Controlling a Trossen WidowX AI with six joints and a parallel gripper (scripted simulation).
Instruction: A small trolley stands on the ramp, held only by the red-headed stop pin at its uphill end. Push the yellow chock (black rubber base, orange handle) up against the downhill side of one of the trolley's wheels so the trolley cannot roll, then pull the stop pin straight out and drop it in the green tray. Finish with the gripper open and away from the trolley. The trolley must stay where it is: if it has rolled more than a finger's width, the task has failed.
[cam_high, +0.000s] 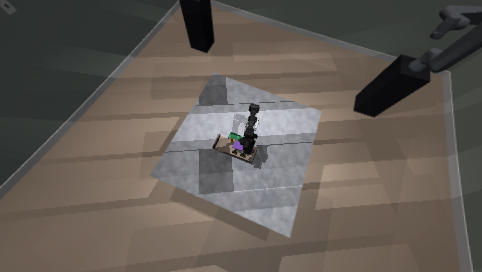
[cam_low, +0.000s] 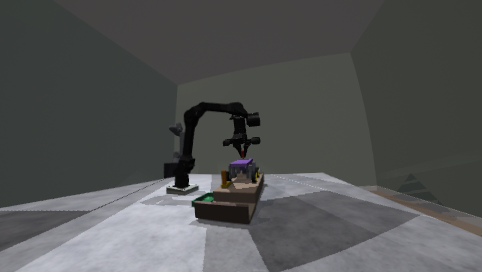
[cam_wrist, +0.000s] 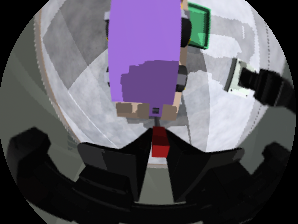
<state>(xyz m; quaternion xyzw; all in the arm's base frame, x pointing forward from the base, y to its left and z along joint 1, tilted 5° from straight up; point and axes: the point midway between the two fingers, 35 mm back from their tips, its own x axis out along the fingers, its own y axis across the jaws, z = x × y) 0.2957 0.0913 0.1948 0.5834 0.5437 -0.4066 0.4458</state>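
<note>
Right now the green tray is 200 mm to the right of my gripper tip, 170 mm below it and 100 mm behind it. From my gripper tip the other things lie so: wooden ramp (120 mm below, 100 mm to the right, 20 mm ahead); then red-headed stop pin (right at my gripper tip); then purple trolley (100 mm to the right, 60 mm below, 20 mm ahead).
</note>
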